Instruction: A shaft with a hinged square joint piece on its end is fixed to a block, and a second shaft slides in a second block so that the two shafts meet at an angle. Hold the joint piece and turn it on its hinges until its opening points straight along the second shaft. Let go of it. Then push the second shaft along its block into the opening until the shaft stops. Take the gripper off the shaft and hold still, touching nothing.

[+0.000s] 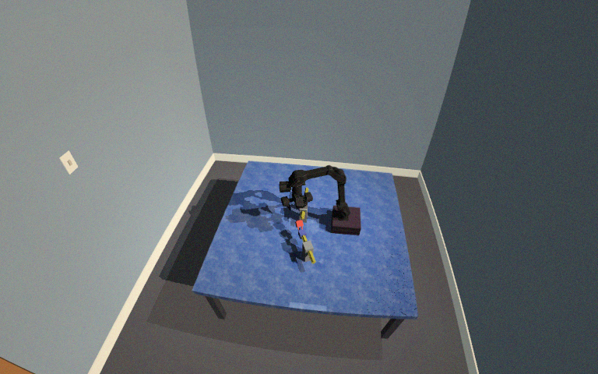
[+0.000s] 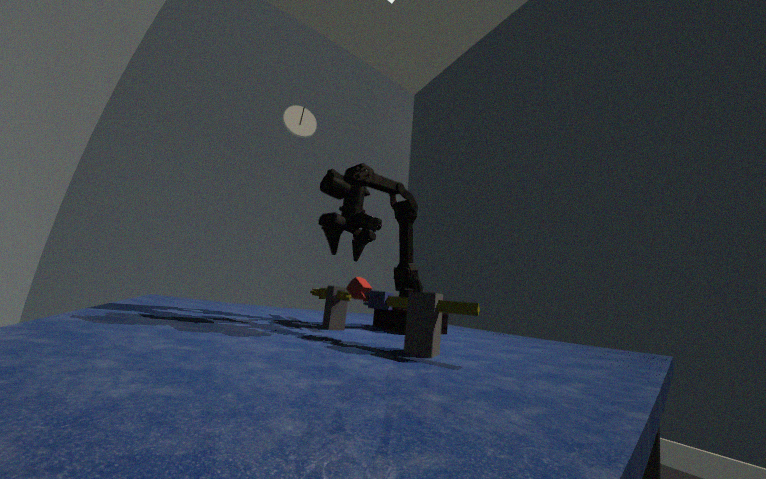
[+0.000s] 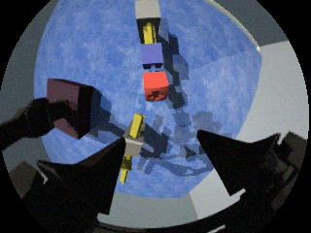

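My gripper tip is 8 cm above the red joint piece, 6 cm to the right of it and 1 cm past it.
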